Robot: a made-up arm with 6 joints. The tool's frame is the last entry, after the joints.
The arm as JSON. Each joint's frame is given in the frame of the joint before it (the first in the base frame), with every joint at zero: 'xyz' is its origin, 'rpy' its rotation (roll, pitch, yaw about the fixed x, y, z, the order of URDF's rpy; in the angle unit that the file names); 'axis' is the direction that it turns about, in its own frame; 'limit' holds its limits. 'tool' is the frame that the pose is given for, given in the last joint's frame.
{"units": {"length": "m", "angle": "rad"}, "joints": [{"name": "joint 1", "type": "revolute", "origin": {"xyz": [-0.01, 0.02, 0.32], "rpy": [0.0, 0.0, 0.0]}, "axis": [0.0, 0.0, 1.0], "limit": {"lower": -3.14, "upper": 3.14}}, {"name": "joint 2", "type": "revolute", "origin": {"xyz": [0.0, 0.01, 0.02], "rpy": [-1.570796, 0.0, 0.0]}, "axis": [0.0, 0.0, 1.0], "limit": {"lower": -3.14, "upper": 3.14}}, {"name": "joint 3", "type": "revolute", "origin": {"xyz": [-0.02, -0.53, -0.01], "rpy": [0.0, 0.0, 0.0]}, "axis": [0.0, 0.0, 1.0], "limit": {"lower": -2.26, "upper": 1.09}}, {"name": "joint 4", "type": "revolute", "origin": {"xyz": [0.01, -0.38, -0.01], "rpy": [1.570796, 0.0, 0.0]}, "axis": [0.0, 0.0, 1.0], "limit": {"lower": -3.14, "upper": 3.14}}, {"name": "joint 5", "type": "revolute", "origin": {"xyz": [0.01, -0.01, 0.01], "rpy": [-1.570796, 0.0, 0.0]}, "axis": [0.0, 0.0, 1.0], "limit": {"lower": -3.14, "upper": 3.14}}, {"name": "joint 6", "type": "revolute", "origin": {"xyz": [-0.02, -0.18, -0.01], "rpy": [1.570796, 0.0, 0.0]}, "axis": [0.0, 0.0, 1.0], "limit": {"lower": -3.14, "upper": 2.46}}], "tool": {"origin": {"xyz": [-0.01, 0.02, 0.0], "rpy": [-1.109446, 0.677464, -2.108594]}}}
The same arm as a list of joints. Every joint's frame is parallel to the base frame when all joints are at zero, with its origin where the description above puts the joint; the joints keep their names.
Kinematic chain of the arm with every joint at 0, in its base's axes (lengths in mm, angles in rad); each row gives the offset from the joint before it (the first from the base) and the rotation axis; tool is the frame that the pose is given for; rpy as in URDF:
joint 1: xyz -10 20 320 axis +z
joint 2: xyz 0 10 20 axis +y
joint 3: xyz -20 -10 530 axis +y
joint 4: xyz 10 -10 380 axis +z
joint 5: xyz 10 -10 10 axis +y
joint 6: xyz -20 -10 180 axis +z
tool: xyz -10 20 0 rpy -1.1094 0.6775 -2.1086
Joint limits (rad, base to tool): -3.14..3.14 -3.14..3.14 -2.26..1.09 -3.14..3.14 -3.14..3.14 -3.14..2.46

